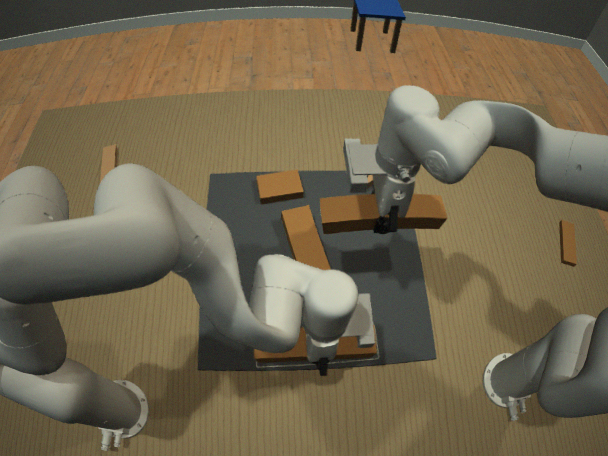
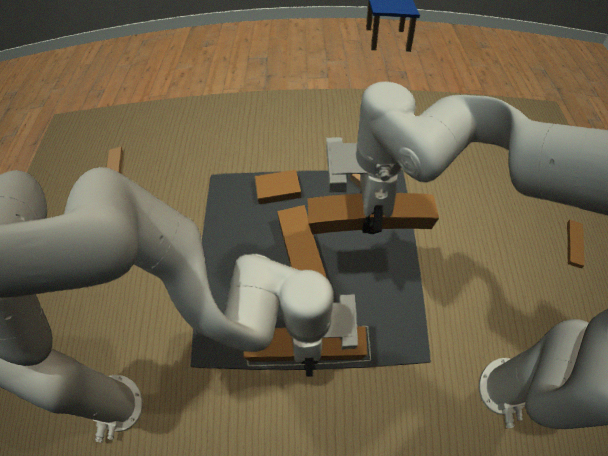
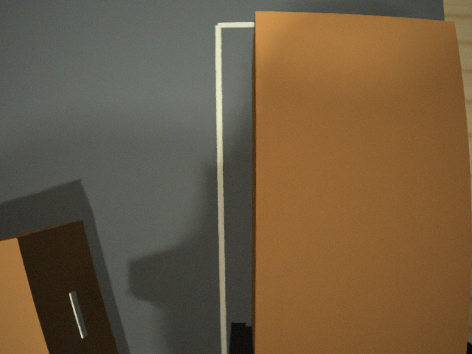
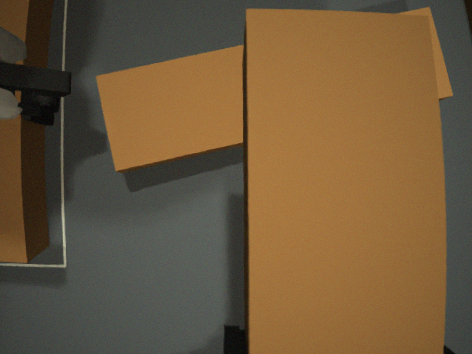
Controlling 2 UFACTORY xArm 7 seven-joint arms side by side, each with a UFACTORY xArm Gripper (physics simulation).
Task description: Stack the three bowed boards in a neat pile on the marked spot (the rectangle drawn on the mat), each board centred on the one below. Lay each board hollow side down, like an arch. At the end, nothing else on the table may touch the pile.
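Frame: origin at the left arm's base, x ahead, y left, z up, level; centimetres.
Seen in the pictures: left gripper, between the fingertips: (image 4: pixel 10 105); right gripper, between the fingertips: (image 1: pixel 379 217) (image 2: pixel 369 217); left arm's base, origin of its link: (image 1: pixel 121 409) (image 2: pixel 117 403); right arm's base, origin of its link: (image 1: pixel 506 380) (image 2: pixel 504 386).
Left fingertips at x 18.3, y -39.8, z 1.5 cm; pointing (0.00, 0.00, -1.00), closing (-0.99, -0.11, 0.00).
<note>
Pixels of each thing's top centre, then the offset from my left fingertips to it. "spot": a spot on its surface instead. Level surfaces: height alone.
- marked rectangle, a spot on its surface: (image 2: pixel 366 345) spot: dz +3.1, dx +0.2, dy -11.2 cm
- third board, centre of its top: (image 4: pixel 283 81) (image 2: pixel 303 250) (image 1: pixel 309 250) dz +3.8, dx +19.9, dy +3.0 cm
- flat orange block, centre of its top: (image 1: pixel 279 183) (image 2: pixel 277 183) dz +1.6, dx +38.7, dy +11.1 cm
- dark mat, height of its surface: dz -0.9 cm
One board (image 1: pixel 370 348) (image 2: pixel 270 348) (image 3: pixel 360 175) (image 4: pixel 10 200) is over the marked rectangle (image 2: pixel 370 345) (image 3: pixel 220 175) (image 4: pixel 63 175), long sides parallel, on or just above the mat; I cannot tell which. My left gripper (image 1: pixel 323 361) (image 2: pixel 309 362) is shut on it near its middle. My right gripper (image 1: pixel 387 220) (image 2: pixel 374 220) is shut on another board (image 1: pixel 425 206) (image 2: pixel 417 204) (image 4: pixel 345 175), held level above the mat's right rear, with its shadow below. Both look hollow side down. The third board (image 1: pixel 304 232) (image 2: pixel 300 237) (image 3: pixel 12 295) (image 4: pixel 175 110) lies slanted mid-mat, partly hidden by my left arm.
A flat orange block (image 1: pixel 280 186) (image 2: pixel 277 186) lies at the back of the dark mat (image 1: pixel 400 300) (image 2: pixel 400 320). Another block (image 1: pixel 370 181) (image 2: pixel 356 179) is mostly hidden behind my right gripper. Thin pieces lie at far left (image 1: pixel 108 162) (image 2: pixel 114 160) and far right (image 1: pixel 568 242) (image 2: pixel 576 243).
</note>
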